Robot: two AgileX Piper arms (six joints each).
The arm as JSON. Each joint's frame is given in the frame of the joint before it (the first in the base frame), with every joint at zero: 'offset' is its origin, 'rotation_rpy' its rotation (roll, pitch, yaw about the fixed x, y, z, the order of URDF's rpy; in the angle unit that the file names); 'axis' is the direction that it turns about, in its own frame. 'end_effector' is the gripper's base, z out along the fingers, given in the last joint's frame.
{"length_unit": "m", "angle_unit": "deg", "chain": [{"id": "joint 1", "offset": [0.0, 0.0, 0.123], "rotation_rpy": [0.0, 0.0, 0.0], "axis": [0.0, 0.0, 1.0]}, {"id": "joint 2", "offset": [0.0, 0.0, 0.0], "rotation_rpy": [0.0, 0.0, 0.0], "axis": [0.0, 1.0, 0.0]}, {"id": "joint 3", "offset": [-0.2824, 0.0, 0.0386], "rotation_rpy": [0.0, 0.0, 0.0], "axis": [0.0, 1.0, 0.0]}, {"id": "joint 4", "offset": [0.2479, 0.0, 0.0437], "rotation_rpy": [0.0, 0.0, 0.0], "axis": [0.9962, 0.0, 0.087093]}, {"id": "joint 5", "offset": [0.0, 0.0, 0.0], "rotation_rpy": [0.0, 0.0, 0.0], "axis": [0.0, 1.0, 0.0]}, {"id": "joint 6", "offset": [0.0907, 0.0, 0.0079], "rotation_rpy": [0.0, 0.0, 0.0], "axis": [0.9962, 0.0, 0.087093]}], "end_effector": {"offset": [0.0, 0.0, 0.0], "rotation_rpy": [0.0, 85.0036, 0.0]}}
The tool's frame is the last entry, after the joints.
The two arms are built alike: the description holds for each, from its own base.
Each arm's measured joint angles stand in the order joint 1, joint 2, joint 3, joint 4, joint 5, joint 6.
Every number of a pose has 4 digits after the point.
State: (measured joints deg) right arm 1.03 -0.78 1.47 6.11 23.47 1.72; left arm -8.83 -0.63 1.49 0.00 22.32 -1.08
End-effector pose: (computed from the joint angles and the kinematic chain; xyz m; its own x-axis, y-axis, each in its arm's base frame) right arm 0.0514 0.0048 0.1688 -0.3310 0.1215 -0.9358 -0.0159 0.9908 0.1343; left arm 0.0516 -0.0080 0.1700 -0.3112 0.0293 -0.9499 0.1477 0.9889 -0.0179
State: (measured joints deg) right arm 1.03 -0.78 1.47 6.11 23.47 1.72; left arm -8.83 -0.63 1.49 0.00 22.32 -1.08
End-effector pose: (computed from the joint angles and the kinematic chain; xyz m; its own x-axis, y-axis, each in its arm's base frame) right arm 0.0514 0.0048 0.1688 -0.3310 0.1215 -0.9358 -0.0159 0.9908 0.1343; left arm 0.0516 -0.0080 0.1700 -0.3112 0.0293 -0.9499 0.1477 0.9889 -0.0179
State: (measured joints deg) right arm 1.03 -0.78 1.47 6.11 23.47 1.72; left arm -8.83 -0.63 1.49 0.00 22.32 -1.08
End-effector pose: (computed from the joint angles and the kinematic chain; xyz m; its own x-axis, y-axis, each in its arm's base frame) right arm 0.0514 0.0048 0.1688 -0.3310 0.1215 -0.9358 -0.0159 0.9908 0.1343; left arm 0.0516 -0.0080 0.1700 -0.3112 0.0293 -0.9499 0.1477 0.9889 -0.0179
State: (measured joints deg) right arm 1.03 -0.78 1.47 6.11 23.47 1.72; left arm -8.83 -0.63 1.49 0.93 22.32 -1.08
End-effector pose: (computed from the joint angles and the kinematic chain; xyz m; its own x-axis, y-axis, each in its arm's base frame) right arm 0.0514 0.0048 0.1688 -0.3310 0.1215 -0.9358 -0.0159 0.9908 0.1343; left arm 0.0517 -0.0075 0.1700 -0.3089 0.0441 -0.9501 0.1465 0.9892 -0.0017
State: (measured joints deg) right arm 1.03 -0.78 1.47 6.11 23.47 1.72; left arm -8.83 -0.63 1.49 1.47 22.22 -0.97
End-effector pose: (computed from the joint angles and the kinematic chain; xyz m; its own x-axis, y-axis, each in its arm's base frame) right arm 0.0514 0.0048 0.1688 -0.3310 0.1215 -0.9358 -0.0159 0.9908 0.1343; left arm 0.0518 -0.0071 0.1702 -0.3056 0.0544 -0.9506 0.1465 0.9892 0.0095
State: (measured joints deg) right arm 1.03 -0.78 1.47 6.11 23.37 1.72; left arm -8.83 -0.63 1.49 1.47 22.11 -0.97
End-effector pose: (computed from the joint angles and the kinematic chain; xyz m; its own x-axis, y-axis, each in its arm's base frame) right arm 0.0515 0.0048 0.1689 -0.3293 0.1216 -0.9363 -0.0160 0.9908 0.1343; left arm 0.0518 -0.0072 0.1704 -0.3038 0.0541 -0.9512 0.1465 0.9892 0.0095
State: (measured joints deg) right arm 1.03 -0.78 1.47 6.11 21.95 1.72; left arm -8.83 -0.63 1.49 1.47 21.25 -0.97
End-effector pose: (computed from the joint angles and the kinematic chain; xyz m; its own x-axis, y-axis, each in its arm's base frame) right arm 0.0522 0.0046 0.1710 -0.3059 0.1230 -0.9441 -0.0167 0.9908 0.1345; left arm 0.0522 -0.0073 0.1717 -0.2897 0.0521 -0.9557 0.1467 0.9891 0.0094
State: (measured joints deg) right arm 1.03 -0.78 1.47 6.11 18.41 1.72; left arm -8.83 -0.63 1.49 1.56 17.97 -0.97
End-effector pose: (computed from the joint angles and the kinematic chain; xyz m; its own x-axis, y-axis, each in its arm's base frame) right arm 0.0537 0.0040 0.1764 -0.2465 0.1264 -0.9609 -0.0185 0.9907 0.1350; left arm 0.0536 -0.0076 0.1767 -0.2349 0.0456 -0.9710 0.1476 0.9890 0.0107
